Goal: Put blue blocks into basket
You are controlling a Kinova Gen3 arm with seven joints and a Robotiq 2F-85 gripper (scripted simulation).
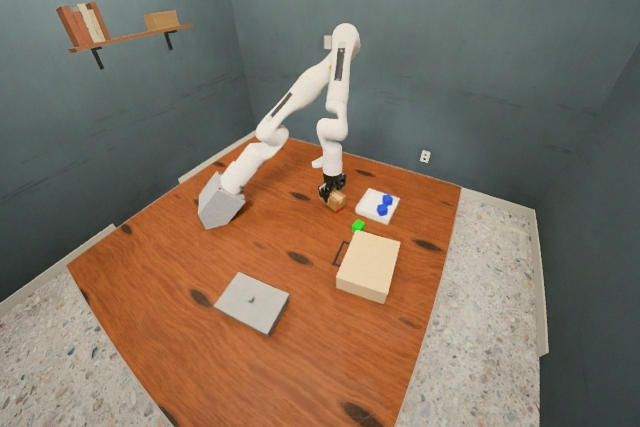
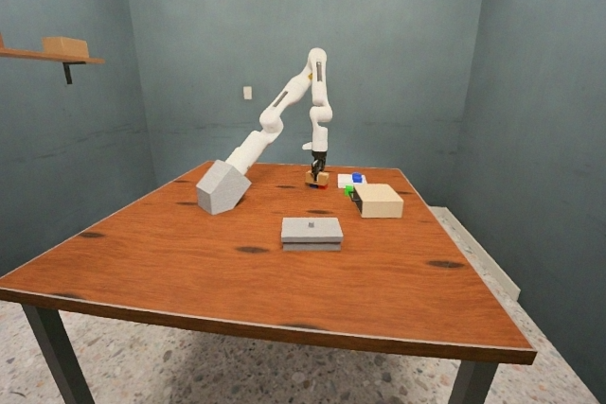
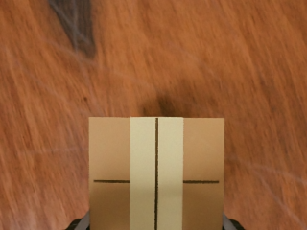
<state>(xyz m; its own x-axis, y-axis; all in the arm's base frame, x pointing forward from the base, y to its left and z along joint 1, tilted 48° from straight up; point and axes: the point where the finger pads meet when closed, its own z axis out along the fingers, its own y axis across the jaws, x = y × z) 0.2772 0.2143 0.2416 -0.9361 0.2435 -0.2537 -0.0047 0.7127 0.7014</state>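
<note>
The red block is 40 mm below my hand and 30 mm ahead of it. The rest, counted from my hand: white basket: 140 mm to the left, 140 mm ahead, 50 mm below; then small box: 10 mm behind; then green block: 170 mm ahead, 40 mm below, 20 mm to the right.
</note>
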